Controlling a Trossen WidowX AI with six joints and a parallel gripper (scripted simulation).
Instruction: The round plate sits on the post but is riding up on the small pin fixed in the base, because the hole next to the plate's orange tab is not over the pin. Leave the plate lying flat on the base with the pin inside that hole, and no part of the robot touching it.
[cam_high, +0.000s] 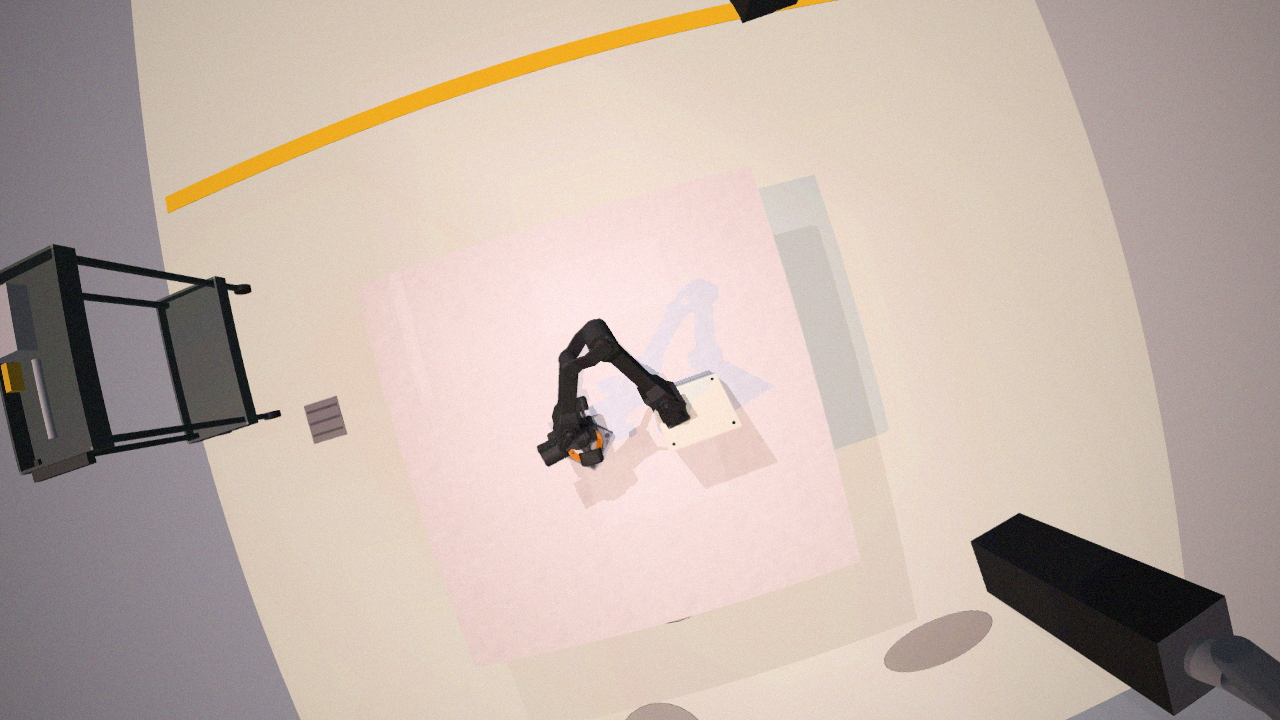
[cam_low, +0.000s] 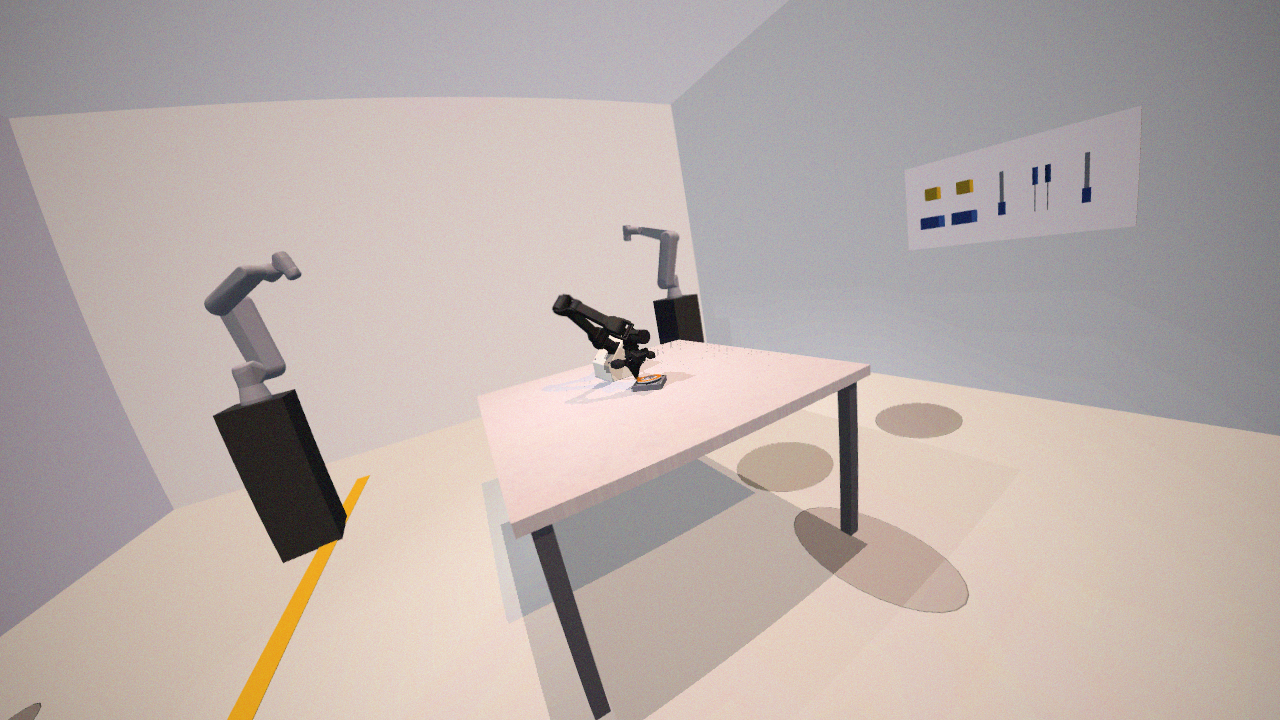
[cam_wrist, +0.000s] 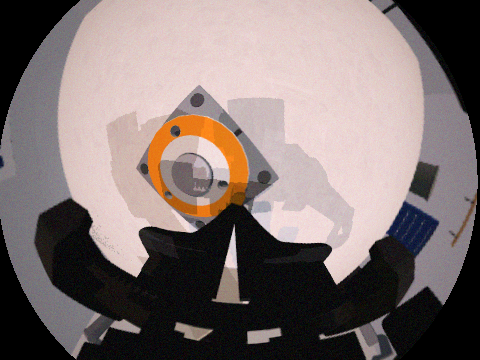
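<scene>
My gripper tip is 20 mm to the right of the round plate and 20 mm short of it. Round my gripper tip: grey base 40 mm to the left, 30 mm ahead, 20 mm below.
</scene>
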